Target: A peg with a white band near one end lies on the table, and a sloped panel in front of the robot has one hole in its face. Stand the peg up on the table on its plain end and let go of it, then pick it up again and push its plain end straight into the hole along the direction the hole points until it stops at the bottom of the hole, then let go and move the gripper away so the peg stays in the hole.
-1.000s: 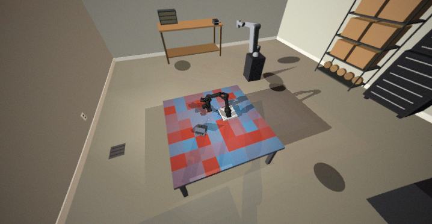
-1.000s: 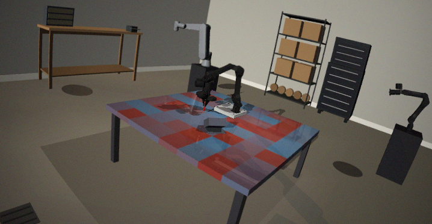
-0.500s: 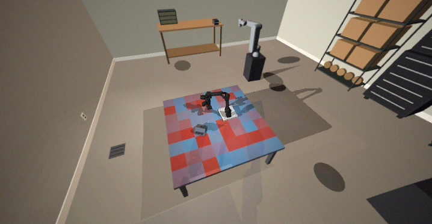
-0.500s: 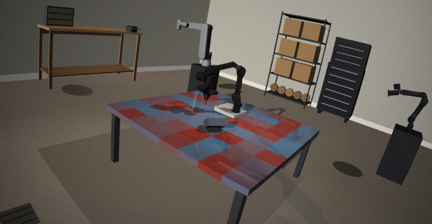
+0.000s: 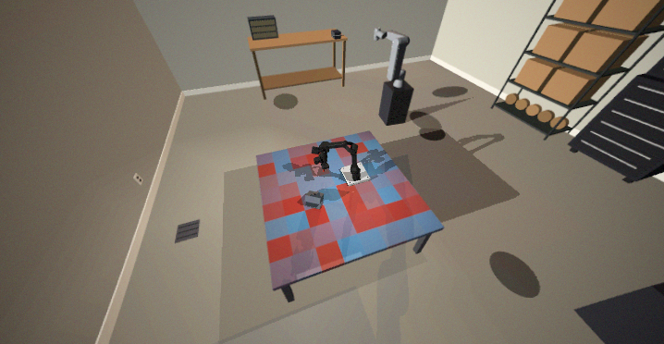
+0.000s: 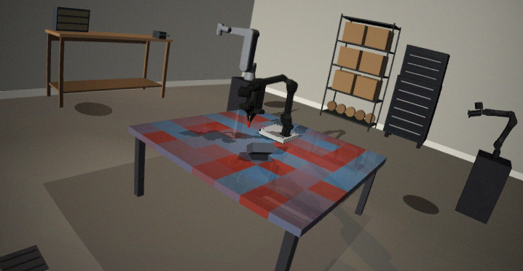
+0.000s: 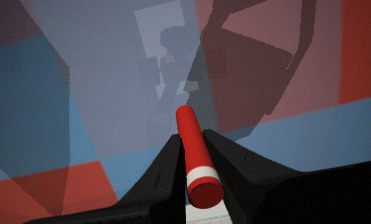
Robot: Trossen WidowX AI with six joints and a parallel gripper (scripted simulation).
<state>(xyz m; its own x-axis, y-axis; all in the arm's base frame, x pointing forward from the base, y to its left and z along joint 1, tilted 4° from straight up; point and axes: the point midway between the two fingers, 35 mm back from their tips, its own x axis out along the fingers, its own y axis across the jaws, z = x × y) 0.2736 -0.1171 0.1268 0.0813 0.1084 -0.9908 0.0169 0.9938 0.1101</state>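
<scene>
Now: the grey sloped panel 13 cm ahead of my gripper tip, 24 cm to the left of it and 7 cm below it. From my gripper tip the other things lie so: red peg 2 cm above.
</scene>
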